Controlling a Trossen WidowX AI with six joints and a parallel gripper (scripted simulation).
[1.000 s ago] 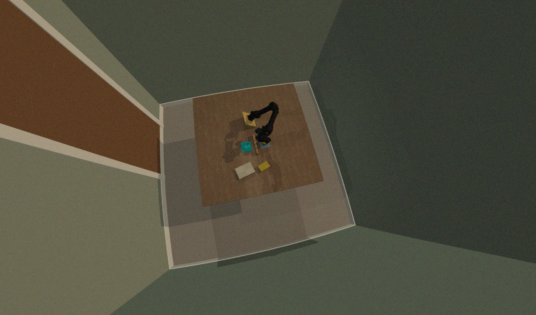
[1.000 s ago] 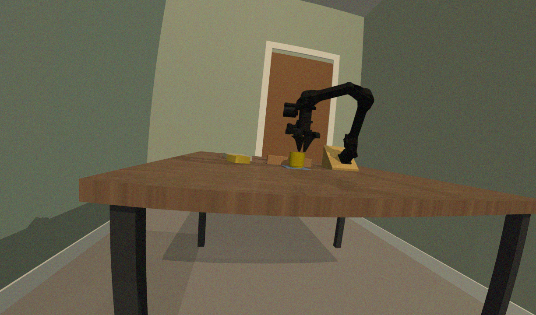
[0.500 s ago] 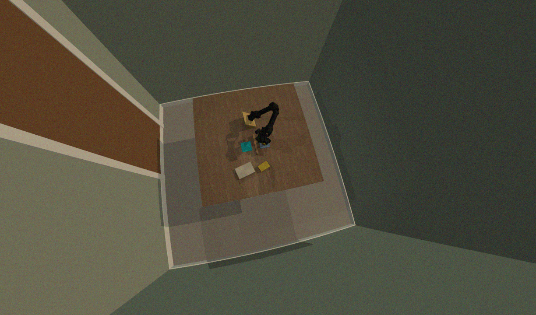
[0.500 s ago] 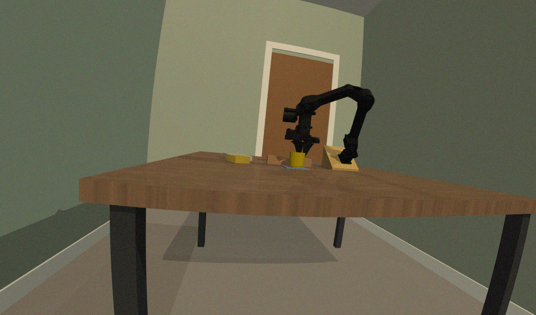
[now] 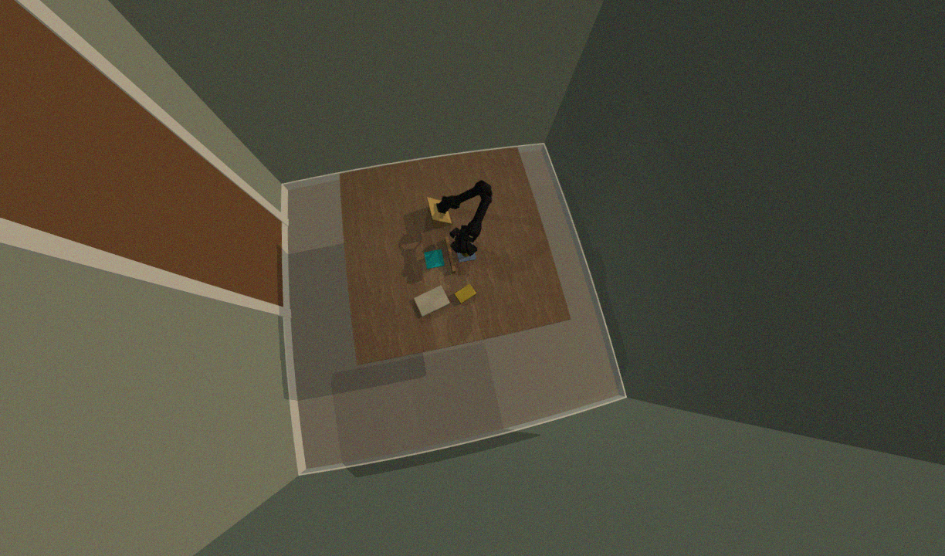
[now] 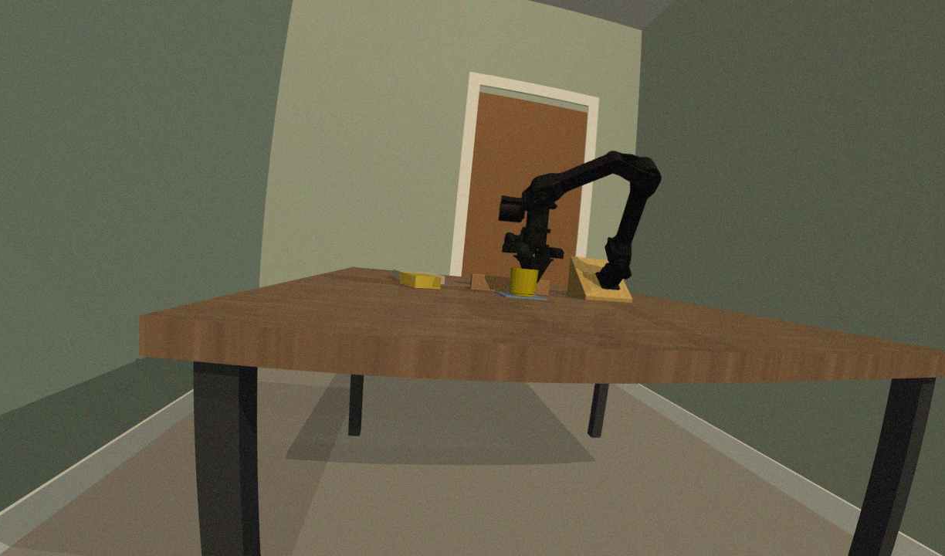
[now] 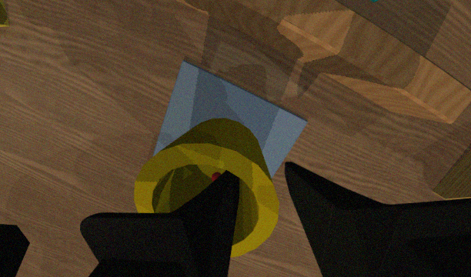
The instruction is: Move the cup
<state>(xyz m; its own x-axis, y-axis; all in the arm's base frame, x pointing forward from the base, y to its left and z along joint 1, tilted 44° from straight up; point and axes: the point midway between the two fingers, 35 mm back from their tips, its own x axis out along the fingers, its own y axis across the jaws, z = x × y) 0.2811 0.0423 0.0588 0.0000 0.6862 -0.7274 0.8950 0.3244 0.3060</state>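
The blue pad lies 4 cm below my gripper tip, 3 cm ahead of it and 1 cm to the left of it. Round my gripper tip: yellow cup (2 cm ahead, 1 cm to the left); green marble (3 cm ahead, 2 cm to the left, 2 cm below); red marble (3 cm to the left, 2 cm below, 2 cm ahead).
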